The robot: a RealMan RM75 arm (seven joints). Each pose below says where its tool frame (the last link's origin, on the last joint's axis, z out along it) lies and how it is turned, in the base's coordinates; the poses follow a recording.
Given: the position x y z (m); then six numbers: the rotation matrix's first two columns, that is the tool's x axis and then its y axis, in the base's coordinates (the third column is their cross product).
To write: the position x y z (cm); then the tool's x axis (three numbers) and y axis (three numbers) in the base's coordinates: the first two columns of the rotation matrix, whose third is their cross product. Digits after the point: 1 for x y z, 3 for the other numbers.
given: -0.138 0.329 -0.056 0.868 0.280 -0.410 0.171 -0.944 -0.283
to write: -13.8 32.9 -5.6 0.868 0.280 -0.410 0.171 -0.944 -0.283
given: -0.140 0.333 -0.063 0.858 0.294 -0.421 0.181 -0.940 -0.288
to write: -14.0 33.3 -6.3 0.858 0.294 -0.421 0.181 -0.940 -0.288
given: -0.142 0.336 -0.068 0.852 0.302 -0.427 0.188 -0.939 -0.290
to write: -14.2 33.6 -6.8 0.852 0.302 -0.427 0.188 -0.939 -0.290
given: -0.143 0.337 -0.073 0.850 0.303 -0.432 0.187 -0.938 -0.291
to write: -14.3 33.7 -7.3 0.850 0.303 -0.432 0.187 -0.938 -0.291
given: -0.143 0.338 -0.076 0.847 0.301 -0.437 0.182 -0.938 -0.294
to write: -14.3 33.8 -7.6 0.847 0.301 -0.437 0.182 -0.938 -0.294
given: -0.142 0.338 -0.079 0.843 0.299 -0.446 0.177 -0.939 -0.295
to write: -14.2 33.8 -7.9 0.843 0.299 -0.446 0.177 -0.939 -0.295
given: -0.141 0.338 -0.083 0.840 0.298 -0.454 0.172 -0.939 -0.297
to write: -14.1 33.8 -8.3 0.840 0.298 -0.454 0.172 -0.939 -0.297
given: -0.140 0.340 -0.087 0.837 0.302 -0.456 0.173 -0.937 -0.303
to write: -14.0 34.0 -8.7 0.837 0.302 -0.456 0.173 -0.937 -0.303
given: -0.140 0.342 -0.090 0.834 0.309 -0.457 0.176 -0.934 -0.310
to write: -14.0 34.2 -9.0 0.834 0.309 -0.457 0.176 -0.934 -0.310
